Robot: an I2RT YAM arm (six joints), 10 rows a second.
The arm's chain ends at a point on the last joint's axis. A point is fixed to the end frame.
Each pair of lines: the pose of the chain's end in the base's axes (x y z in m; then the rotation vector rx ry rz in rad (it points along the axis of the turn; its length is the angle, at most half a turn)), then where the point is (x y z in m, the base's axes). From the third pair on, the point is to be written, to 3 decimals.
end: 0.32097 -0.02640 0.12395 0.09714 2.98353 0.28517
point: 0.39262 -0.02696 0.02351
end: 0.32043 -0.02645 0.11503 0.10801 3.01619 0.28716
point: 0.38867 -0.02716 0.01224
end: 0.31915 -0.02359 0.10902 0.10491 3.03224 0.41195
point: 0.385 -0.015 0.005
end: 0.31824 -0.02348 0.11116 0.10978 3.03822 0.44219
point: 0.383 -0.013 0.006
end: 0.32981 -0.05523 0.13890 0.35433 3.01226 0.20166
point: 0.394 -0.072 0.035
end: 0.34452 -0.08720 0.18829 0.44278 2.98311 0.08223
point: 0.408 -0.116 0.087
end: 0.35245 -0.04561 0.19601 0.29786 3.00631 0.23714
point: 0.419 -0.057 0.093
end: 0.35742 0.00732 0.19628 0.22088 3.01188 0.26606
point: 0.425 0.001 0.093
